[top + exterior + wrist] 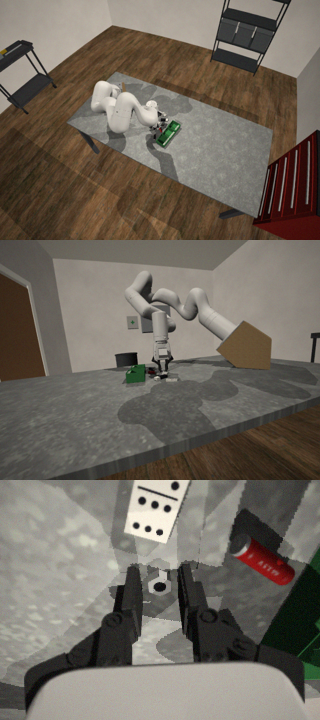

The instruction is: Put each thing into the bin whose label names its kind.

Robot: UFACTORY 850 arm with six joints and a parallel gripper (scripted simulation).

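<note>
Right now the white ring is 2 cm below my hand. The rest, counted from my hand: black battery (4 cm ahead, 9 cm to the right, 2 cm below); red cylinder (7 cm ahead, 1 cm to the right, 2 cm below).
</note>
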